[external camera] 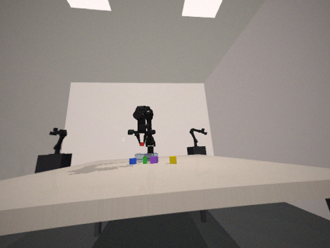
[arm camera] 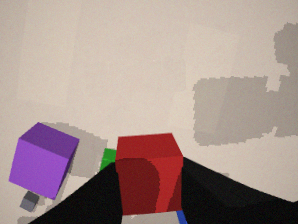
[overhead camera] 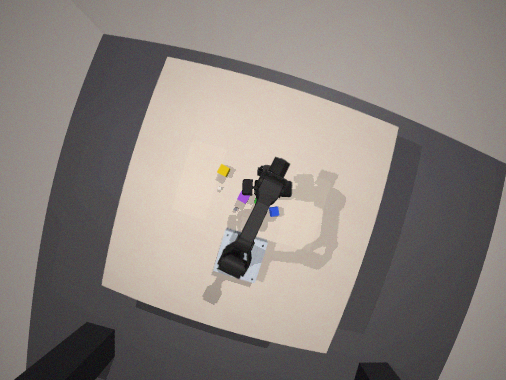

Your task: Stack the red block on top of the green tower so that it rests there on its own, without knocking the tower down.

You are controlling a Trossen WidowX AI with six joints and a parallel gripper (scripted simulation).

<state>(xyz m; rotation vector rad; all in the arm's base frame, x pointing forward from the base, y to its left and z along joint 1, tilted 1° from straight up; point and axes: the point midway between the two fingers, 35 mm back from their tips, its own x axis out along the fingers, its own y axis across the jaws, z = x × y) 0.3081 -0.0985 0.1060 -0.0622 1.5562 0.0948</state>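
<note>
The purple block is 11 cm below my gripper tip, 9 cm to the left of it and 5 cm behind it. From my gripper tip the other things lie so: yellow block 20 cm to the left, 11 cm below, 6 cm ahead; then blue block 11 cm below, 10 cm behind, 6 cm to the right; then red block right at my gripper tip.
</note>
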